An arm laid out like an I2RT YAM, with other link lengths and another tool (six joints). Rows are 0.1 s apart.
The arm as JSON. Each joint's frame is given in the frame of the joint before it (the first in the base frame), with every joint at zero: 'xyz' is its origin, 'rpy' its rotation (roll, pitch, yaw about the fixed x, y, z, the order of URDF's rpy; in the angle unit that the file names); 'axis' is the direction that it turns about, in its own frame. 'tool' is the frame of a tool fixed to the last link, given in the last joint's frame.
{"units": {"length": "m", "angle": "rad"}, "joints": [
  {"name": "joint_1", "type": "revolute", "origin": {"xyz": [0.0, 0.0, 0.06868], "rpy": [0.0, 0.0, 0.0]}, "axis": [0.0, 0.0, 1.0]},
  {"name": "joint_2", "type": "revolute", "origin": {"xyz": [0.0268, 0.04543, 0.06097], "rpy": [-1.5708, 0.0, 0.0]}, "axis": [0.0, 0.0, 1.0]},
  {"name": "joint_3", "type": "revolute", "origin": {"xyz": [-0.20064, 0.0, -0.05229], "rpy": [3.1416, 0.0, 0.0]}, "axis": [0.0, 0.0, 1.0]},
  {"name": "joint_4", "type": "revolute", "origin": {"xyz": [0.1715, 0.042, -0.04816], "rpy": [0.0, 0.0, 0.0]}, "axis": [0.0, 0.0, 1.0]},
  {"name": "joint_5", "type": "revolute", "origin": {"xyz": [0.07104, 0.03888, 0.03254], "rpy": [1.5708, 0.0, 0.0]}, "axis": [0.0, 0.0, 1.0]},
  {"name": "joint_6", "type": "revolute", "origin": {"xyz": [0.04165, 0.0, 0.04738], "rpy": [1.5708, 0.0, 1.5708]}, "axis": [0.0, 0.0, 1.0]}
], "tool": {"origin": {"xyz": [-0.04, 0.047, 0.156], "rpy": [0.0, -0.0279, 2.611]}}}
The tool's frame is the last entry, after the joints.
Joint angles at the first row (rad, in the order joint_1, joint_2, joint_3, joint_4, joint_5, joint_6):
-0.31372 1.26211 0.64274 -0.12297 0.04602 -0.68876
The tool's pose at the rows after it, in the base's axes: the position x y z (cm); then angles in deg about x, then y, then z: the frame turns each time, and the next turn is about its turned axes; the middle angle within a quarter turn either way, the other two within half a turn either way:
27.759 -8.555 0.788 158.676 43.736 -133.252
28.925 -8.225 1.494 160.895 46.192 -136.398
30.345 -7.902 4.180 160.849 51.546 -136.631
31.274 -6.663 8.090 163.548 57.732 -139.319
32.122 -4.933 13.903 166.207 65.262 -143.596
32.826 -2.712 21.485 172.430 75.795 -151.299
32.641 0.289 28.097 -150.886 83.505 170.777
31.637 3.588 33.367 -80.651 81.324 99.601
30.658 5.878 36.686 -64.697 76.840 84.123
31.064 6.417 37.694 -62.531 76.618 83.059
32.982 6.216 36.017 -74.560 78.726 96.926
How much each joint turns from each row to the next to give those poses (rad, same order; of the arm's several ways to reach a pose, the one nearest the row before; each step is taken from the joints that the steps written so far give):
0.00464 0.11966 0.01522 0.08137 -0.01529 -0.01220
0.00002 0.01274 0.03069 0.00787 -0.04293 -0.02913
-0.00154 -0.06887 0.03068 -0.01527 -0.04132 -0.00467
0.00614 -0.10879 0.06425 -0.08563 -0.06437 -0.00002
0.03972 -0.11050 0.13475 -0.12728 -0.03235 -0.00152
0.04753 -0.08446 0.17478 -0.08604 -0.03676 0.01067
0.07969 -0.03698 0.17031 -0.05834 -0.01390 0.01077
0.10727 -0.02304 0.13208 -0.02927 0.01218 0.00309
0.09367 0.00294 0.10138 -0.02461 0.03518 0.01067
0.03404 0.04282 0.06451 -0.01229 0.03383 0.01683
-0.01837 0.07350 0.00025 0.01835 -0.00150 0.03225

